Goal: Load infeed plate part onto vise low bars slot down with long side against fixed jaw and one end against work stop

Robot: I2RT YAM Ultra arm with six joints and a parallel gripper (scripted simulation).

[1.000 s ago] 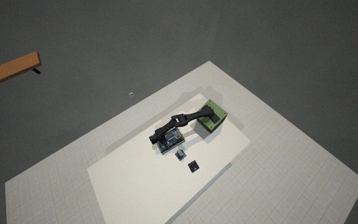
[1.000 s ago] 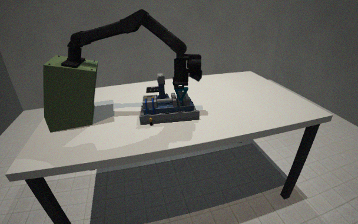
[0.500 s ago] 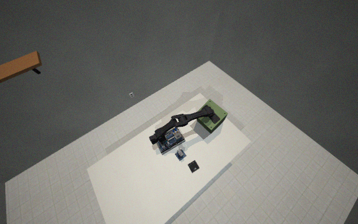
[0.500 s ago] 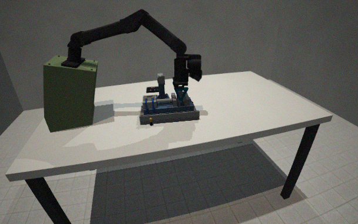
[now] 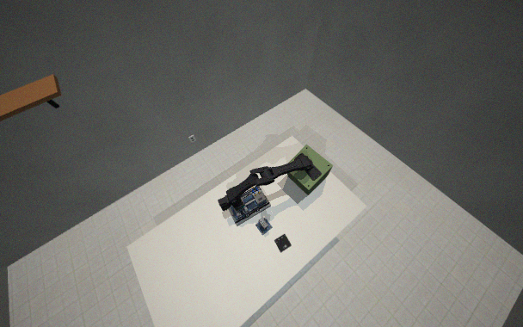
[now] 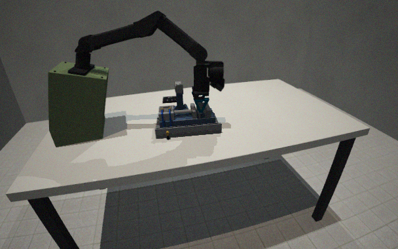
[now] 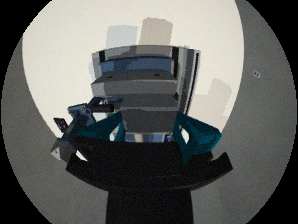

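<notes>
Now: hand 10 mm above the grey block part. From my hand the other things lie so: cylinder rod: 80 mm behind, 30 mm to the left, 20 mm below; air cylinder: 160 mm behind, 30 mm to the left, 20 mm below; vise: 60 mm below, 60 mm behind, 30 mm to the left.
</notes>
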